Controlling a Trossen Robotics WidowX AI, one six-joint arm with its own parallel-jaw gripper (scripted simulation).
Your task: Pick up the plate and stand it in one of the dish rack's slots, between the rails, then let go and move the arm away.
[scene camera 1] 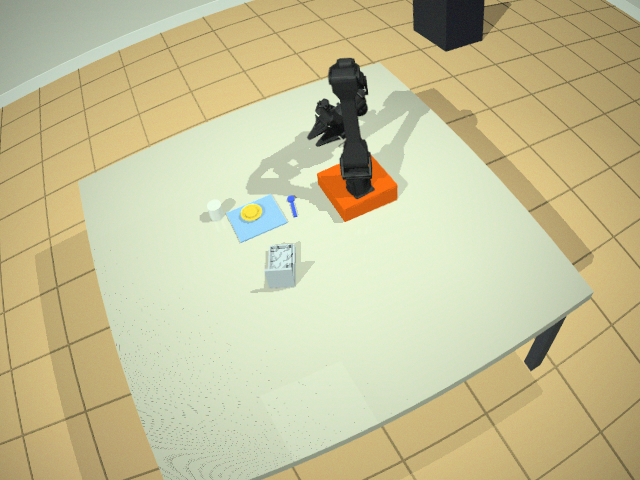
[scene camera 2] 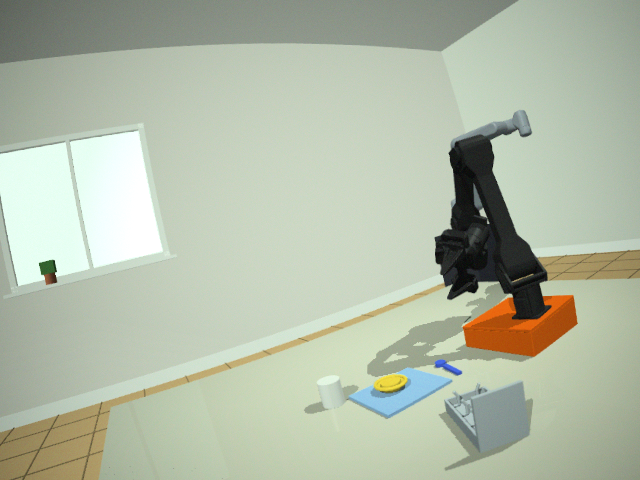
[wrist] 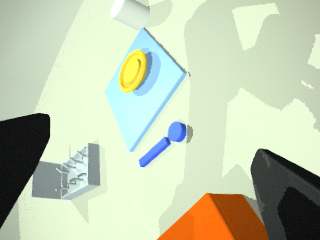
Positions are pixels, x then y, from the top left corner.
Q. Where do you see a grey dish rack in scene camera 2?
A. At 489, 418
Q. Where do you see a grey dish rack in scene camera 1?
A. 281, 259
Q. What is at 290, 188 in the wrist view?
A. The gripper.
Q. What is the gripper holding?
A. Nothing.
